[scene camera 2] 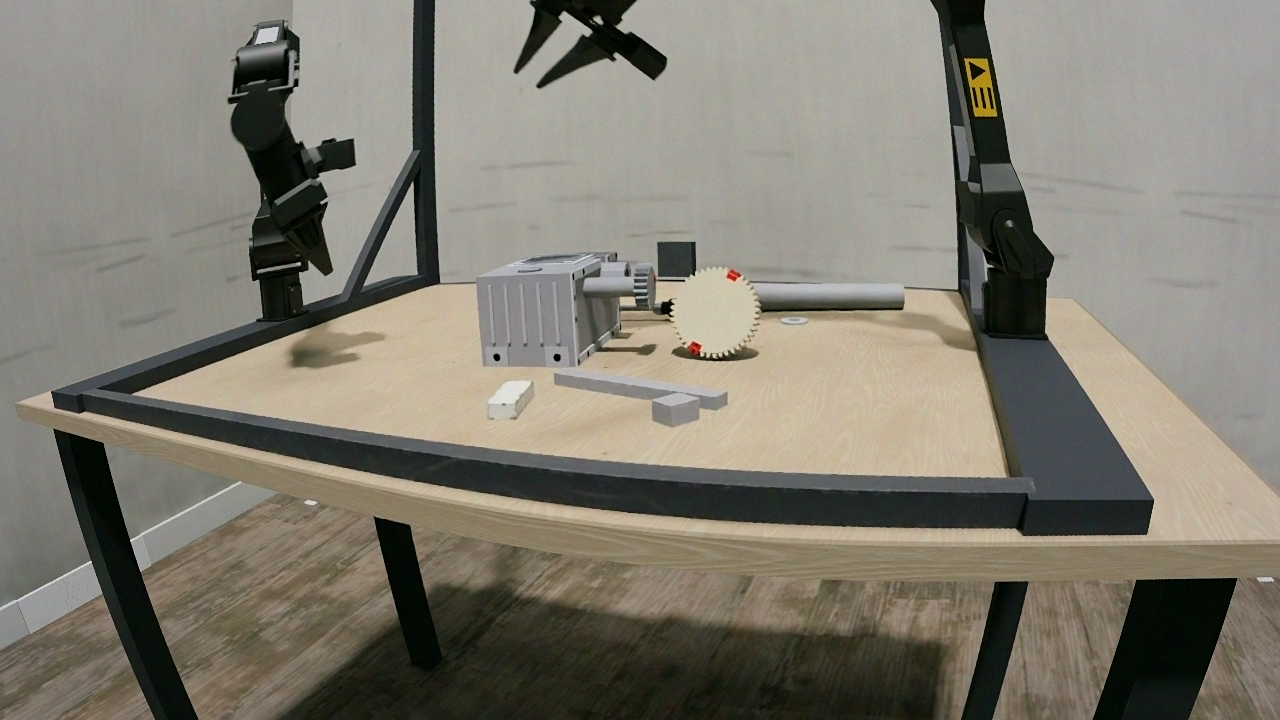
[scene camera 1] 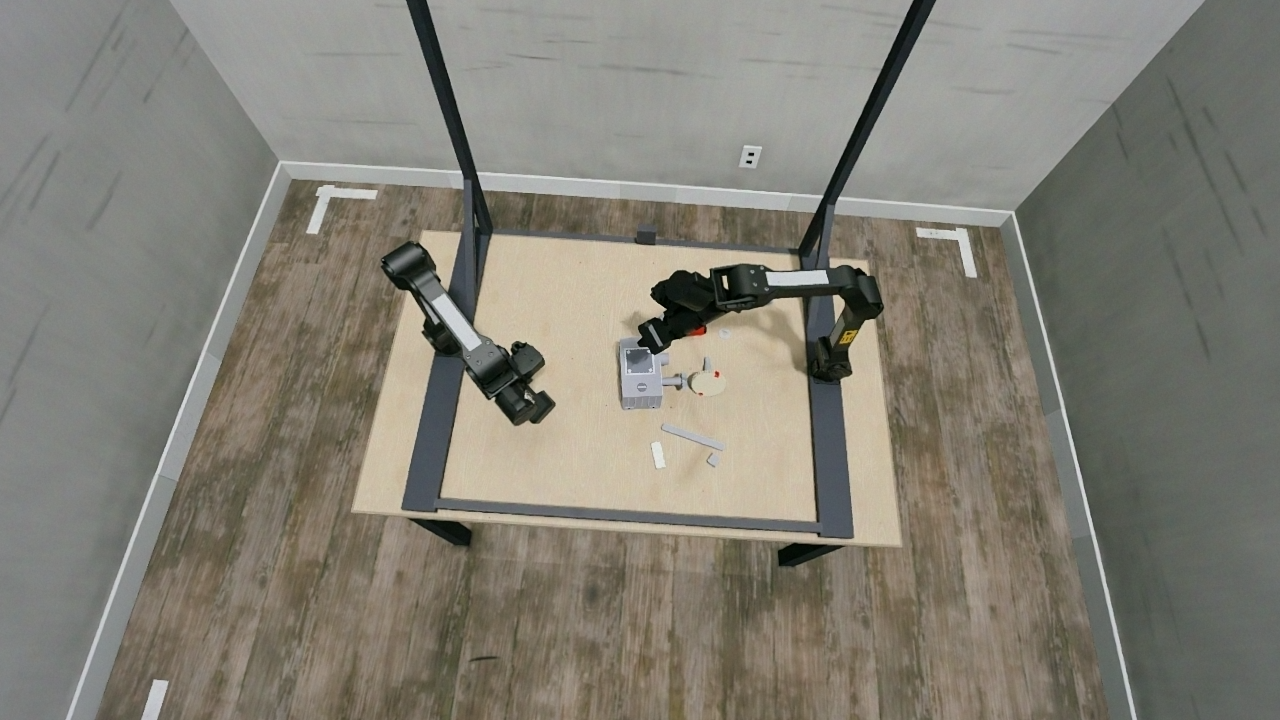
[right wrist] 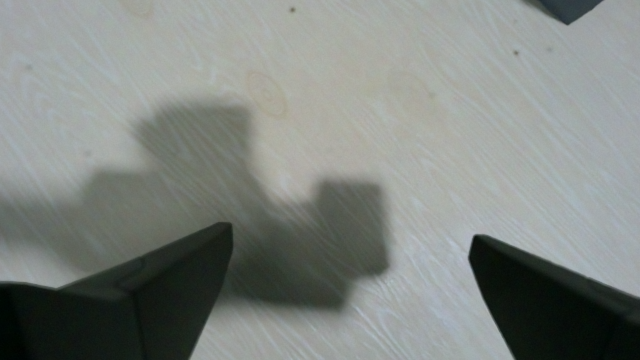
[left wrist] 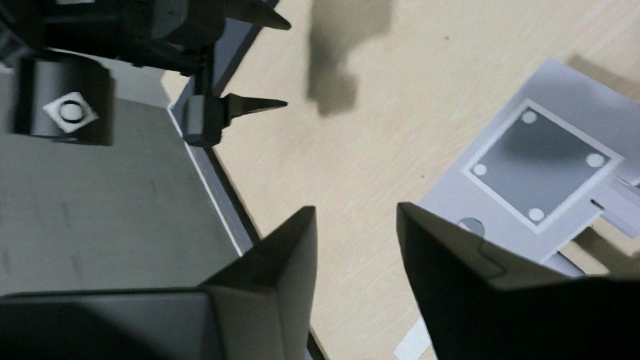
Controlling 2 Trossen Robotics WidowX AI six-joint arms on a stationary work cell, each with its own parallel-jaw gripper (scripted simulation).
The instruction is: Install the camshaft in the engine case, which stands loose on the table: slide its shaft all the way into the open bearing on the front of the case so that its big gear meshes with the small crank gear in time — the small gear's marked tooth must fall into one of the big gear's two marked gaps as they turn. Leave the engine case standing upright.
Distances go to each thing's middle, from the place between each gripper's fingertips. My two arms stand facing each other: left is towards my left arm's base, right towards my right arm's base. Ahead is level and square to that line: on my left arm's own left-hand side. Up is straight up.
Right now my left hand is 10 mm past the crank gear (scene camera 2: 644, 278), 80 mm to the right of it and 230 mm above it. Round my left hand: white block (scene camera 2: 512, 397) (160 mm ahead, 30 mm to the left, 280 mm below); then grey bar (scene camera 2: 711, 399) (110 mm ahead, 110 mm to the left, 290 mm below).
I see my right gripper 100 mm short of the white block, 300 mm to the right of it and 120 mm above it. Also, from my right hand: crank gear (70 mm behind, 350 mm to the left, 70 mm below); grey bar (50 mm ahead, 380 mm to the left, 120 mm below).
